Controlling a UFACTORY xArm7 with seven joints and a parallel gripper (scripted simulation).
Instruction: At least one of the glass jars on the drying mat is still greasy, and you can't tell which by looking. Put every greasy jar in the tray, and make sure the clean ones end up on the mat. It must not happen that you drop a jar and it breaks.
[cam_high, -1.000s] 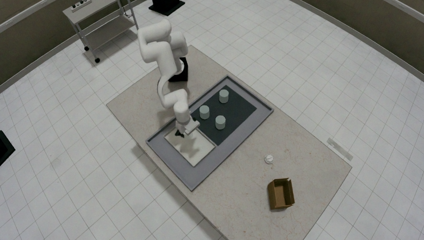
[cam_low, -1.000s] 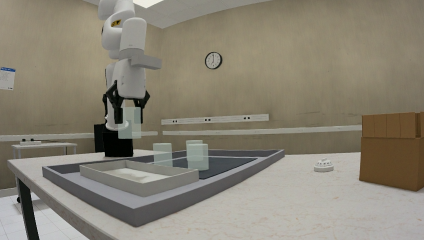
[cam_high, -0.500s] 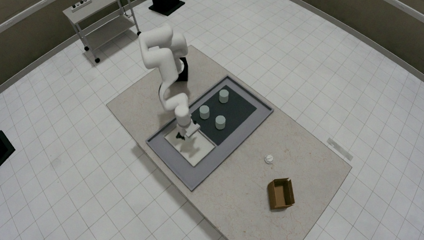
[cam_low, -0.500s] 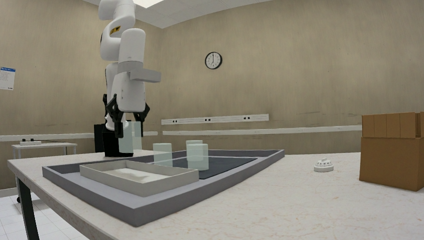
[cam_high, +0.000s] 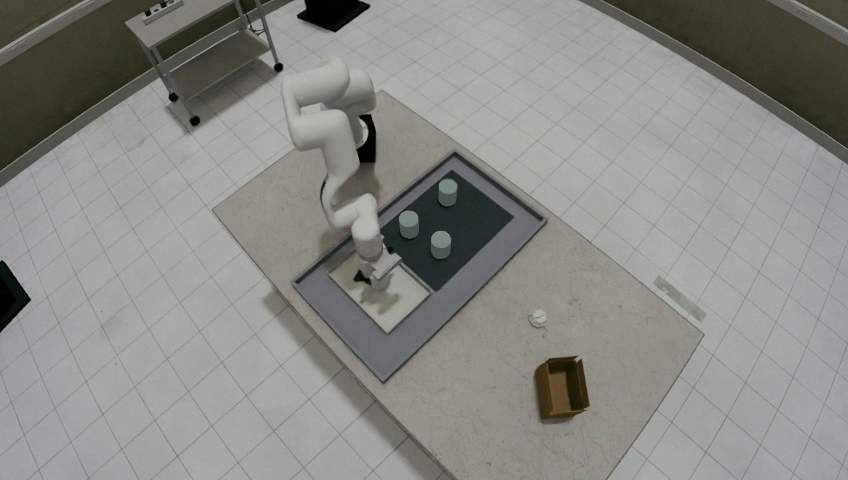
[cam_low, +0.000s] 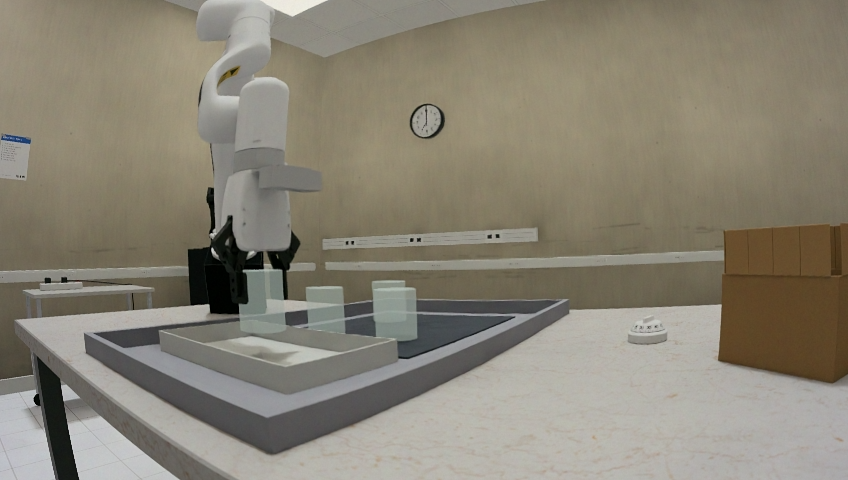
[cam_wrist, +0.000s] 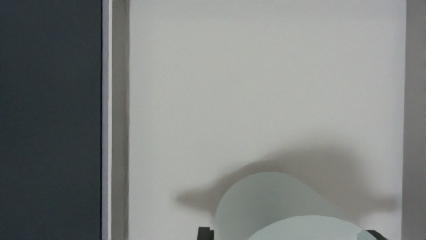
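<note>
The white tray lies 8 cm below my hand. Also, from my hand: dark drying mat (31 cm to the left, 9 cm below, 6 cm ahead); then white knob (50 cm ahead, 19 cm to the left, 8 cm below); then grey base (18 cm to the left, 9 cm below, 6 cm ahead).
</note>
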